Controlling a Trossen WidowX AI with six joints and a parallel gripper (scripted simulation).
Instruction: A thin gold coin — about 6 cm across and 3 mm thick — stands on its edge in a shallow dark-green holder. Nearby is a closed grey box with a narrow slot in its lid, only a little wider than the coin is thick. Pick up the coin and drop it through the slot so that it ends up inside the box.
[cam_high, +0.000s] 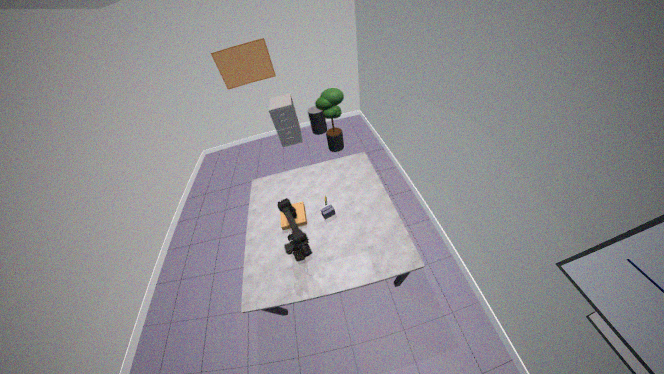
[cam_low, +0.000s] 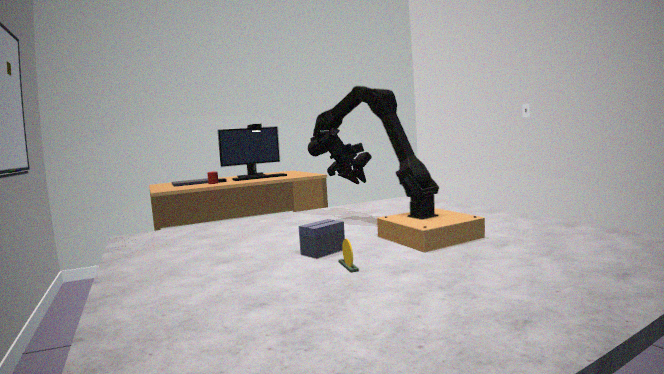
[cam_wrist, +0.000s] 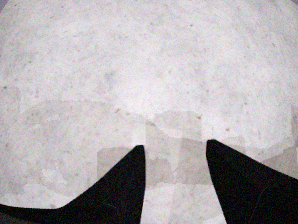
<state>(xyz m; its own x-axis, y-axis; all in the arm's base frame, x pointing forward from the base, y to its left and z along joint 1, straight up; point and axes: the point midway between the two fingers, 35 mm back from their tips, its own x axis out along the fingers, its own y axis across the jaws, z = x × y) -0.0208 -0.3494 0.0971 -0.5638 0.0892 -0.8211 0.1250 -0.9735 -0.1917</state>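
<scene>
Right now the gold coin is 430 mm to the left of my gripper tip, 350 mm ahead of it and 90 mm below it.
</scene>
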